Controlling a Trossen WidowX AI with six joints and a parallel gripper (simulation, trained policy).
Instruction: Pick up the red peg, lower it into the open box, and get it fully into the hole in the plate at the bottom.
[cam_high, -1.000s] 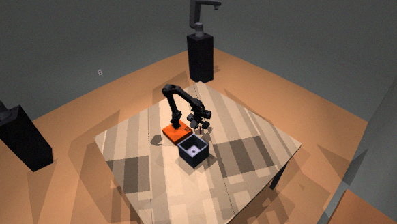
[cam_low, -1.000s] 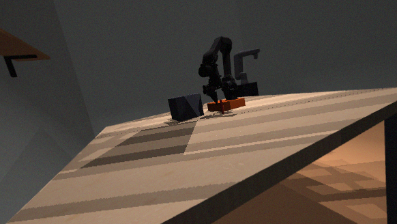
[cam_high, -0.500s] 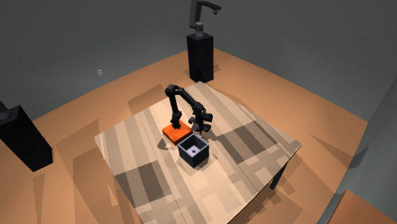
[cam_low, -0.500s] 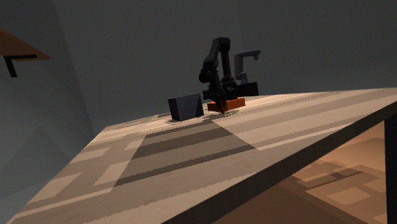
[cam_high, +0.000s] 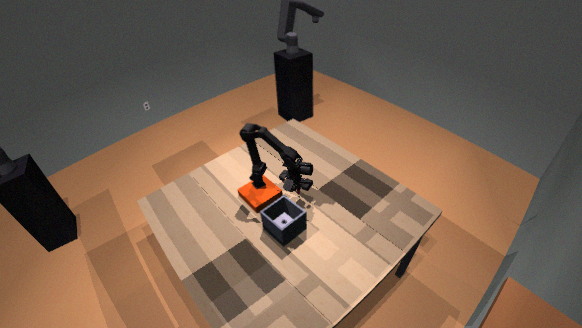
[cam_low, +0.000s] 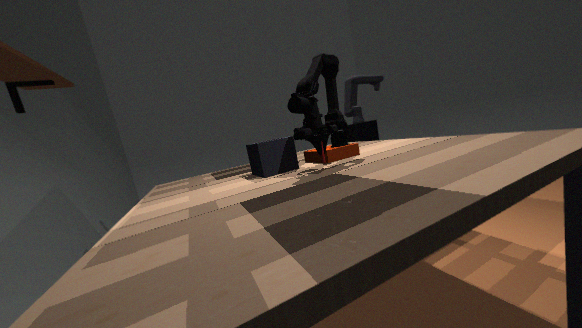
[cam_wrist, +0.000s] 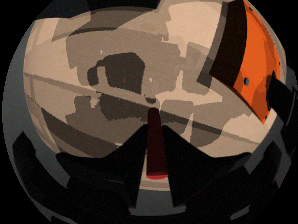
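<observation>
Now: the grey plate 19 cm to the right of my gripper tip, 15 cm ahead of it and 1 cm below it. Also, from my gripper tip: red peg (1 cm above).
</observation>
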